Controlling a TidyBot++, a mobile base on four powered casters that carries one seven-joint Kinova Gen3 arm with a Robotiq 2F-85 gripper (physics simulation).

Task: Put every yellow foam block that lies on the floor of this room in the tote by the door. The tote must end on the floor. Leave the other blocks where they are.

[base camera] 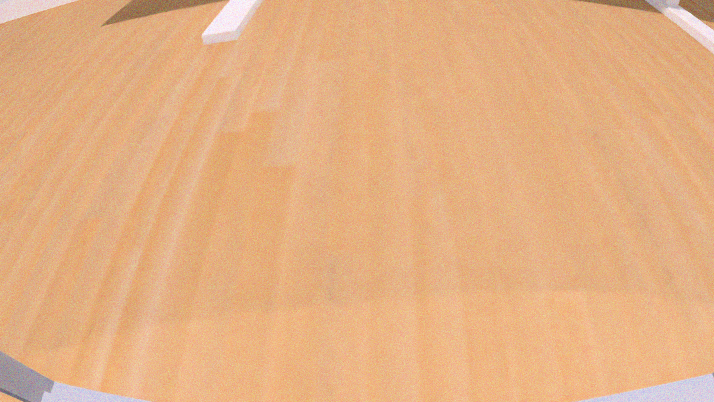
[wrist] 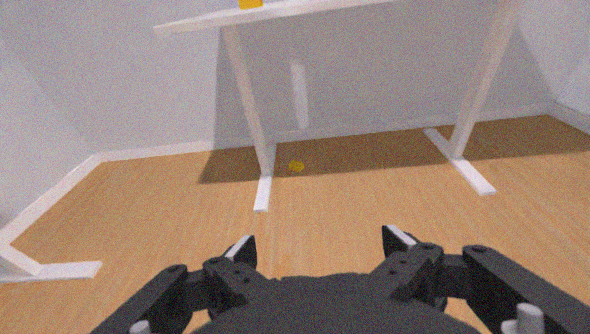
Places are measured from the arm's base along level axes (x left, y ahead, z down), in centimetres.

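Pixels of known places: gripper, fingertip midpoint: [wrist: 317, 244].
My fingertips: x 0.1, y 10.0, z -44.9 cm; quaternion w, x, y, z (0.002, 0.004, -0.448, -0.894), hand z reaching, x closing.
Observation:
Behind a point stands the place of what it marks.
A small yellow block [wrist: 296, 165] {x 10.3, y 123.2, z 35.2 cm} lies on the floor in the wrist view, in the shadow under the white table, just right of the table's left foot. Another yellow block [wrist: 250, 4] {x 19.2, y 120.1, z -56.6 cm} sits on top of the table, cut off by the top edge of the wrist view. My gripper [wrist: 317, 244] {x 0.1, y 10.0, z -44.9 cm} is open and empty, above the floor and well short of the table. The tote does not show in either view.
The white table [wrist: 210, 22] {x 27.1, y 84.7, z -54.2 cm} stands near the back wall, its left foot [wrist: 262, 194] {x 32.0, y 99.9, z 37.2 cm} [base camera: 225, 25] {x 31.3, y 91.3, z 37.2 cm} and right foot [wrist: 472, 176] {x -91.3, y 98.7, z 37.2 cm} reaching forward on the floor. Another white foot [wrist: 70, 270] {x 126.2, y 57.9, z 37.2 cm} shows at the lower left of the wrist view, near the left wall.

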